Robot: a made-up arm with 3 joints. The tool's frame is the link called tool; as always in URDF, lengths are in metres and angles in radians.
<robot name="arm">
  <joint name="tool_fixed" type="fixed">
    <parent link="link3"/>
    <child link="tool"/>
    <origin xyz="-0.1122 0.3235 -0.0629"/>
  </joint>
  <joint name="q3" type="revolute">
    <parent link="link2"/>
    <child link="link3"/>
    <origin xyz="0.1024 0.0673 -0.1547"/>
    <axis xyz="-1 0 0"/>
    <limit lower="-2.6" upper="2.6"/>
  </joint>
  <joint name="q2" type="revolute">
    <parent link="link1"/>
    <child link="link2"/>
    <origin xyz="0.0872 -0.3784 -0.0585"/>
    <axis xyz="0 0 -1"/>
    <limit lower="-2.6" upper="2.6"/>
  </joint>
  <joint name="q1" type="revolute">
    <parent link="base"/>
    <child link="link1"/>
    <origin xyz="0 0 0.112"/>
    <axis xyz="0 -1 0"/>
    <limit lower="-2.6" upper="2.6"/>
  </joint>
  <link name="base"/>
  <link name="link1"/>
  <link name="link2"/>
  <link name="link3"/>
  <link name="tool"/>
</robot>
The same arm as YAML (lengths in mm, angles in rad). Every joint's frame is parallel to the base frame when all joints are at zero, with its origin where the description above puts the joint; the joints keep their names.
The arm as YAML. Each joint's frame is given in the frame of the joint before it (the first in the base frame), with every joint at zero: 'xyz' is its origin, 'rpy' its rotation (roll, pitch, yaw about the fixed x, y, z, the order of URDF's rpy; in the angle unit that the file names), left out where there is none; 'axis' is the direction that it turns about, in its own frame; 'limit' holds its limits. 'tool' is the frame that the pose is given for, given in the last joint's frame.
units:
  length: mm
  angle: rad
joints:
  - name: q1
    type: revolute
    origin:
      xyz: [0.0, 0.0, 112.0]
    axis: "-y"
    limit:
      lower: -2.6
      upper: 2.6
  - name: q2
    type: revolute
    origin:
      xyz: [87.2, -378.4, -58.5]
    axis: "-z"
    limit:
      lower: -2.6
      upper: 2.6
  - name: q3
    type: revolute
    origin:
      xyz: [102.4, 67.3, -154.7]
    axis: "-x"
    limit:
      lower: -2.6
      upper: 2.6
tool:
  origin:
    xyz: [-112.2, 323.5, -62.9]

